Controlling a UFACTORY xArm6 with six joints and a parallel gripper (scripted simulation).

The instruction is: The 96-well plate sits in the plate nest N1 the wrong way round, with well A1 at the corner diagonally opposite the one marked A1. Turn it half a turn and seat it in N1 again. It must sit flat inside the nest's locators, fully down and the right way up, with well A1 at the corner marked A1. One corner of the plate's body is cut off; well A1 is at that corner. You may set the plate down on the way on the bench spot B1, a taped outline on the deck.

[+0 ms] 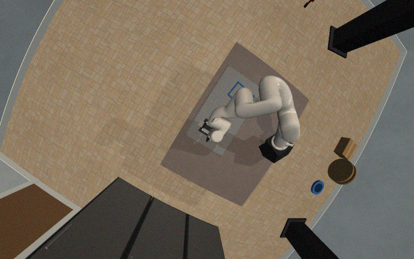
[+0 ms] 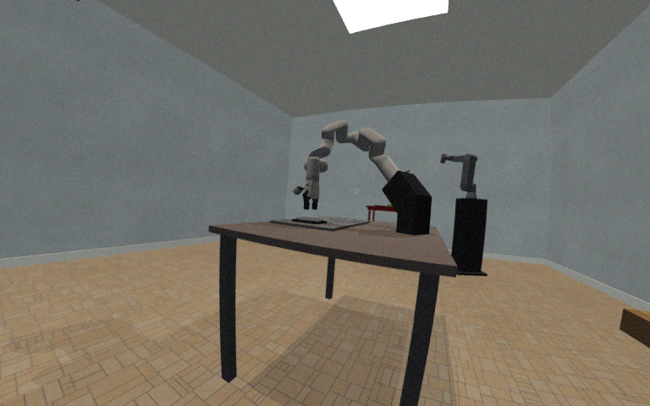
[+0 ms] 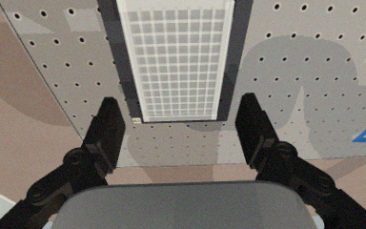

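Right now the 96-well plate is 70 mm below my hand. The rest, counted from my hand: dark plate nest N1 (80 mm below); then A1 corner mark (80 mm to the left, 70 mm below, 50 mm behind).
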